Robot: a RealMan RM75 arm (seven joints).
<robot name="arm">
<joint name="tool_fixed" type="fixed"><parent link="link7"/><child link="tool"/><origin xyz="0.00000 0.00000 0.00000"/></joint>
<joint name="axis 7" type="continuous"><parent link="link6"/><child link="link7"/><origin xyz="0.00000 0.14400 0.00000" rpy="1.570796 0.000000 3.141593"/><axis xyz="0 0 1"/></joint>
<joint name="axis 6" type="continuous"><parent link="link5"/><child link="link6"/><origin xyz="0.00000 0.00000 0.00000" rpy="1.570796 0.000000 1.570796"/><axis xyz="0 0 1"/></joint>
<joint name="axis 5" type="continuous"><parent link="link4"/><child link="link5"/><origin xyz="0.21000 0.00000 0.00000" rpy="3.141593 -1.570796 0.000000"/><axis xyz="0 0 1"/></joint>
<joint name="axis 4" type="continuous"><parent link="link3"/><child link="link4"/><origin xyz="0.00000 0.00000 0.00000" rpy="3.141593 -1.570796 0.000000"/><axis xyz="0 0 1"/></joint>
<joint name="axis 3" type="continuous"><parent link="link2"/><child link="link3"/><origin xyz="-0.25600 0.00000 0.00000" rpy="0.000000 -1.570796 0.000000"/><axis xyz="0 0 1"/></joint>
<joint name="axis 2" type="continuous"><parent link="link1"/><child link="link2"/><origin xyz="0.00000 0.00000 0.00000" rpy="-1.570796 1.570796 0.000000"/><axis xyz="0 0 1"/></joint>
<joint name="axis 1" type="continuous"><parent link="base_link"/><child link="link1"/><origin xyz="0.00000 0.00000 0.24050"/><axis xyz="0 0 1"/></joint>
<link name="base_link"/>
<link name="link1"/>
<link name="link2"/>
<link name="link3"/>
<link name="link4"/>
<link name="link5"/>
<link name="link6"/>
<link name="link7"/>
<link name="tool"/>
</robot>
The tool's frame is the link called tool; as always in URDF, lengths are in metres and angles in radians. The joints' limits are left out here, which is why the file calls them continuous.
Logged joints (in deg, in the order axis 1, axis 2, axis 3, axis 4, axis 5, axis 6, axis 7), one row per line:
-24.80 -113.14 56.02 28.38 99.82 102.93 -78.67
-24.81 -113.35 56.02 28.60 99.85 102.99 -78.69
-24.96 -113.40 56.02 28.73 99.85 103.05 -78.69
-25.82 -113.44 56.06 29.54 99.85 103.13 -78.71
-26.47 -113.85 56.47 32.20 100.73 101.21 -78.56
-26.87 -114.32 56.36 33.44 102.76 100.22 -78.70
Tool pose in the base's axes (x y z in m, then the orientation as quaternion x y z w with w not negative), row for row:
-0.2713 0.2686 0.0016 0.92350 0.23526 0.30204 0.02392
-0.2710 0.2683 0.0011 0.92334 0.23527 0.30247 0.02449
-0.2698 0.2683 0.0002 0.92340 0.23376 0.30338 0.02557
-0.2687 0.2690 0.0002 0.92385 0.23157 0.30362 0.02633
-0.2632 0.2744 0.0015 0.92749 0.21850 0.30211 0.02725
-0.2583 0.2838 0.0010 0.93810 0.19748 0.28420 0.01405
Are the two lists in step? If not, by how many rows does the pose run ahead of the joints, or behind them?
The pose runs 1 row behind the joints: the pose in row i belongs to the joints in row i - 1.
